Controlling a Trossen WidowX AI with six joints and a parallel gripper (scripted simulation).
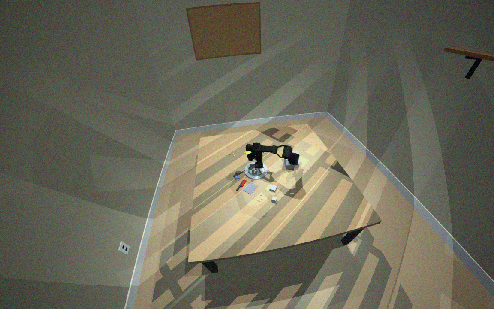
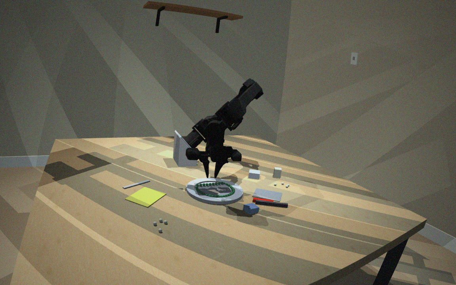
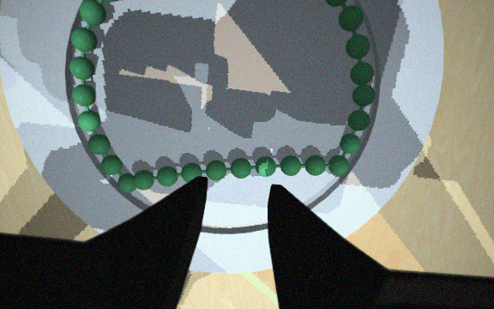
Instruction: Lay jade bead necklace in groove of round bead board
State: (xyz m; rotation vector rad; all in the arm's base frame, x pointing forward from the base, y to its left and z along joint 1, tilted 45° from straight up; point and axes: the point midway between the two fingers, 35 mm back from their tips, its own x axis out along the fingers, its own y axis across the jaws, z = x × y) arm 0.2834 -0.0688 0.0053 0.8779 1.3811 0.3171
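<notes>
Right now my gripper tip is 3 cm short of the round grey bead board and 3 cm above it. Also, from my gripper tip: grey plate: 17 cm to the left, 12 cm ahead, 4 cm below; blue block: 20 cm ahead, 3 cm to the left, 3 cm below; red and black pen: 18 cm ahead, 12 cm to the left, 4 cm below.
</notes>
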